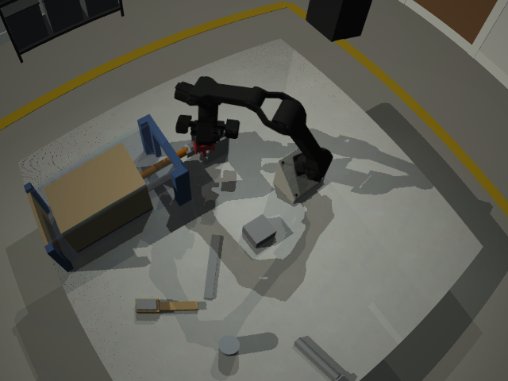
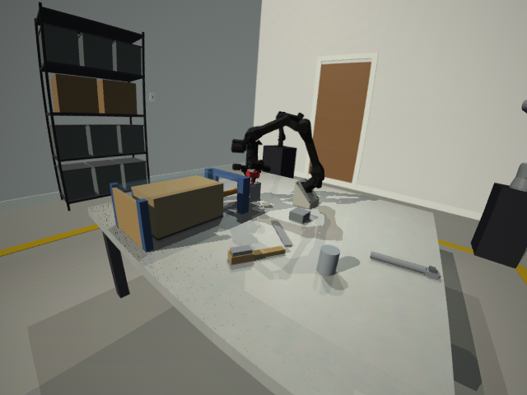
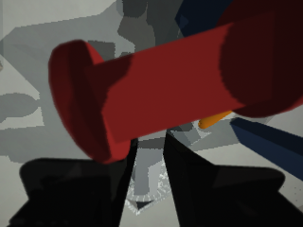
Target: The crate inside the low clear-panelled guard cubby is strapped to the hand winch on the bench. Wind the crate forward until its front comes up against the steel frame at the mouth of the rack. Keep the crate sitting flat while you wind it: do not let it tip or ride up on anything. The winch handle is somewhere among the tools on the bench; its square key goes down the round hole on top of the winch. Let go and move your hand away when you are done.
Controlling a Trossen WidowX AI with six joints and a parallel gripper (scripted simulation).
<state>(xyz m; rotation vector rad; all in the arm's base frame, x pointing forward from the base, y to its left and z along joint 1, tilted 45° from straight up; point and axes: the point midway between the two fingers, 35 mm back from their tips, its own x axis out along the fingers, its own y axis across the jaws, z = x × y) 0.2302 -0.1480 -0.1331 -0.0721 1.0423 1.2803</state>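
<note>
Right now my gripper tip is 2 cm below the winch handle, 1 cm to the right of it and 1 cm short of it. From my gripper tip the other things lie so: red knob 5 cm above, 4 cm to the left, 3 cm ahead; grey winch 6 cm below, 5 cm to the right, 4 cm behind; blue frame 13 cm ahead, 3 cm to the right, 2 cm above.
</note>
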